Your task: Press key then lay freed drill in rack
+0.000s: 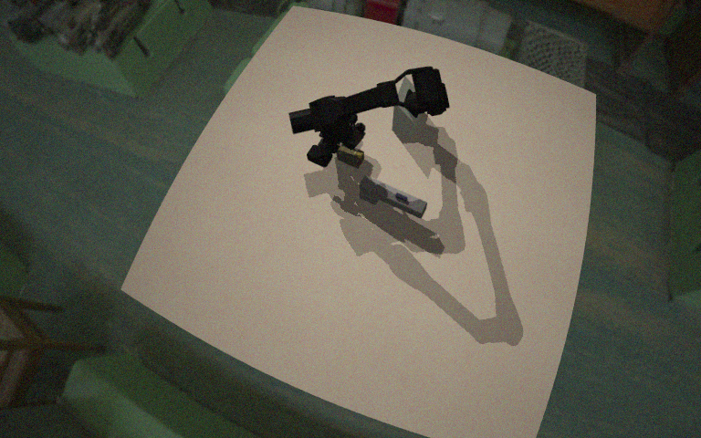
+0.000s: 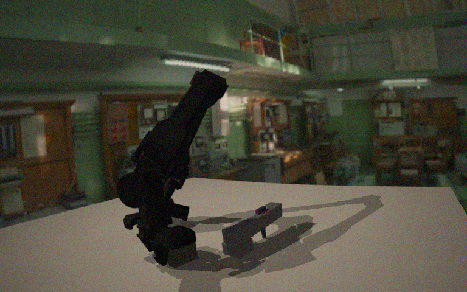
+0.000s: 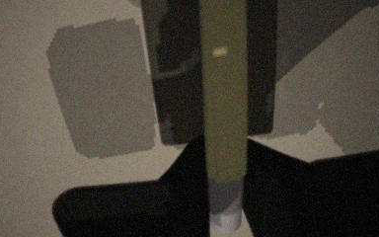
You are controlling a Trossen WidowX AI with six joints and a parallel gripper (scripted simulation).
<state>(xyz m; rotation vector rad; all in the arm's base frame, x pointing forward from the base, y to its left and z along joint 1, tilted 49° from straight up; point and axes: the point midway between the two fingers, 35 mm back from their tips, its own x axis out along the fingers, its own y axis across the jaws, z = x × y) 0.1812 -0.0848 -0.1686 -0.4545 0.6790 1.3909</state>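
Now: the drill 1 cm ahead of my gripper tip, 4 cm to the left of it and 4 cm above it. From my gripper tip the other things lie so: dark rack: 1 cm ahead, 5 cm to the left, 1 cm above; then blue key: 11 cm ahead, 23 cm to the left, 5 cm above; then grey holder block: 11 cm ahead, 20 cm to the left, 4 cm above.
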